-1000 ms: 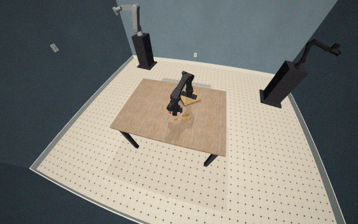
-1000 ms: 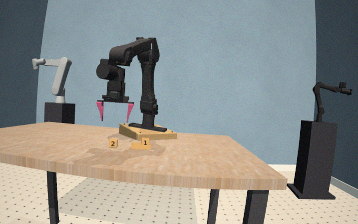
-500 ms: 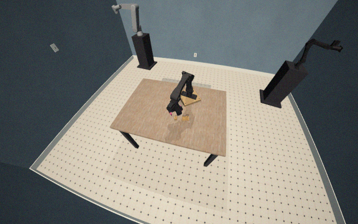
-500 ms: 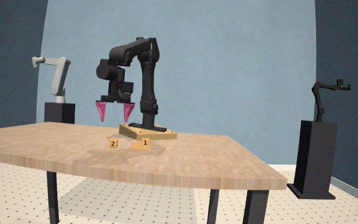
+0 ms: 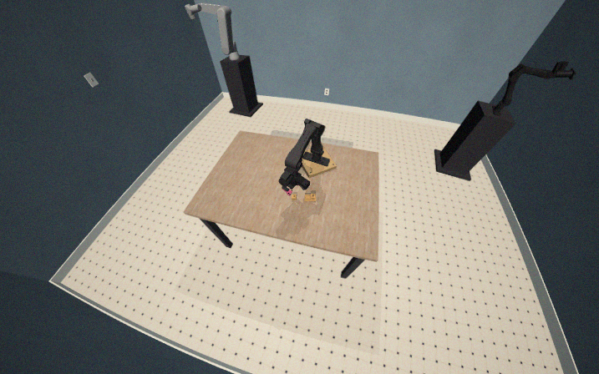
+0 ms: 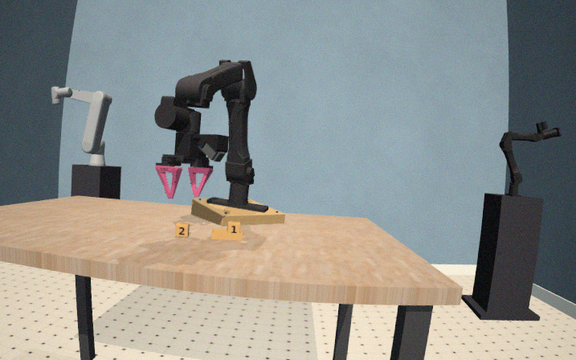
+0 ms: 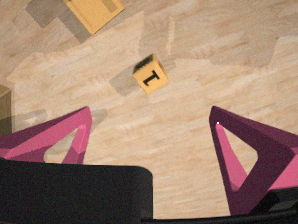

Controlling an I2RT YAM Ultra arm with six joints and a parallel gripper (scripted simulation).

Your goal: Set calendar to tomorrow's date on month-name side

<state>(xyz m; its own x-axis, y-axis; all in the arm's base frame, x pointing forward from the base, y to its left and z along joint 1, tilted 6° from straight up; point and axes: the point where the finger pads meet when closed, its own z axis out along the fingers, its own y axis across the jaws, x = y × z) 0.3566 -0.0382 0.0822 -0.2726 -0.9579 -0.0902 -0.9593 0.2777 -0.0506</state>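
Now: hand 9 cm above the digit cube. Round my hand: tan tray: 4 cm behind, 10 cm to the left, 9 cm below.
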